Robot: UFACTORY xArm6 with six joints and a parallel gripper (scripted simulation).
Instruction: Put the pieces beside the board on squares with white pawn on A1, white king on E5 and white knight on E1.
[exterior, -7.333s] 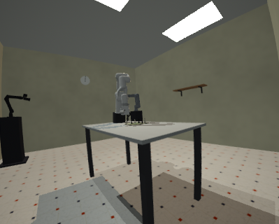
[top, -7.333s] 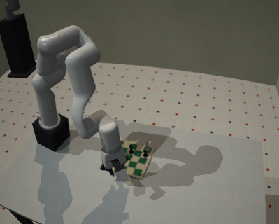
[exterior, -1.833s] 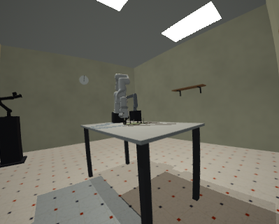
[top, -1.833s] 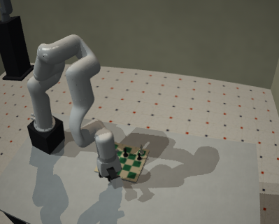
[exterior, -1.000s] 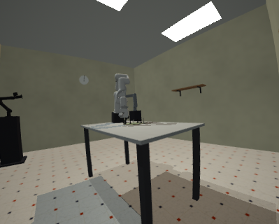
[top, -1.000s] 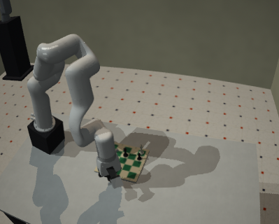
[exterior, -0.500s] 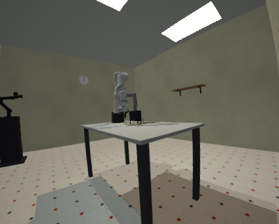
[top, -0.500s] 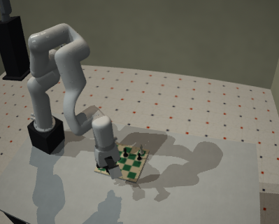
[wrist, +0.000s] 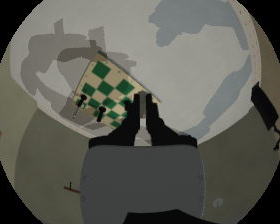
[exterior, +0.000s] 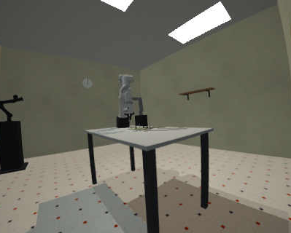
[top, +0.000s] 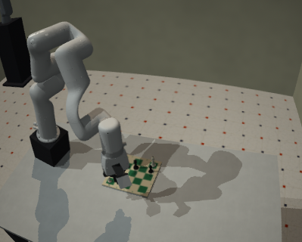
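Now: the chessboard 14 cm to the left of my hand, 13 cm below it and 1 cm ahead of it.
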